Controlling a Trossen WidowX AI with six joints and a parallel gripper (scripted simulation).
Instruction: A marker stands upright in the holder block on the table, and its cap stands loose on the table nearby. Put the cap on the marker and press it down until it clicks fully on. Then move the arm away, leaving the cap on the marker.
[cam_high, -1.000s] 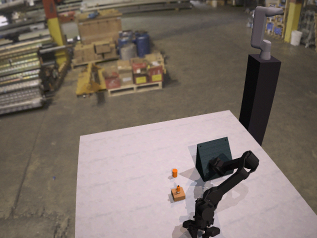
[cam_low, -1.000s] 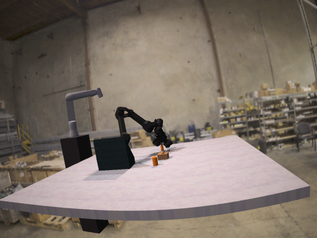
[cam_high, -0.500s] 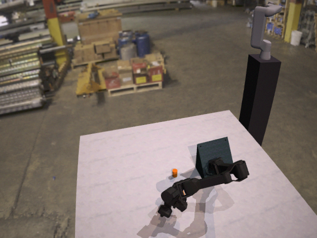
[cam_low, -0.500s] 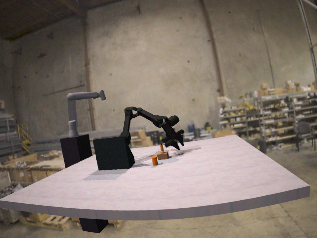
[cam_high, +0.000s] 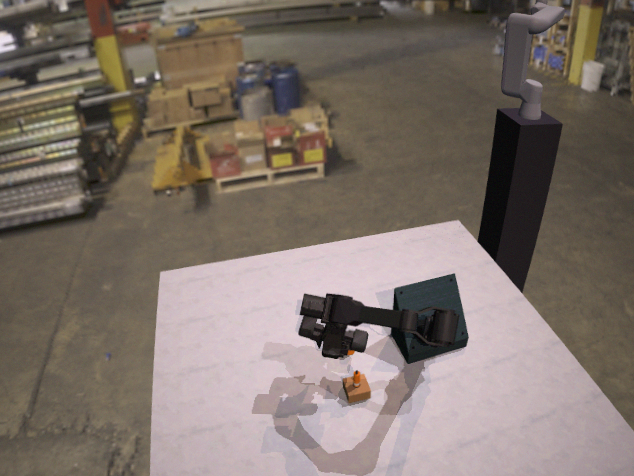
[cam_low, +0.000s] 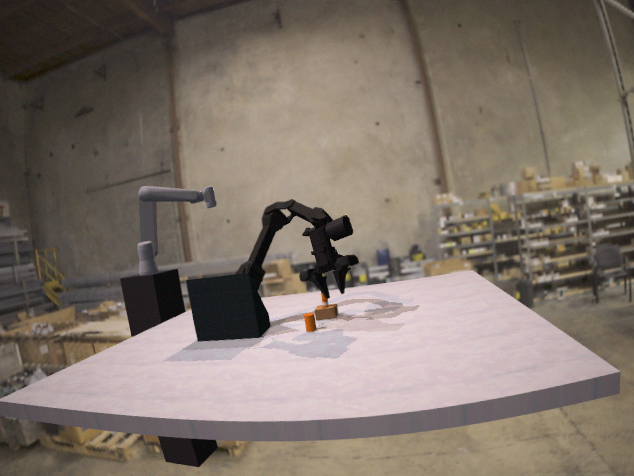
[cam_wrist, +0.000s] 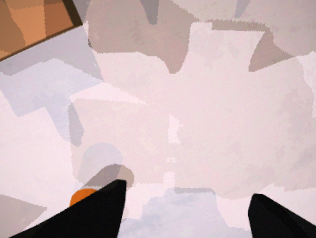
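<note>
My gripper tip is 7 cm past the cap, 6 cm to the left of it and 6 cm above it. From my gripper tip the other things lie so: holder block (10 cm to the left, 7 cm below, 6 cm behind).
</note>
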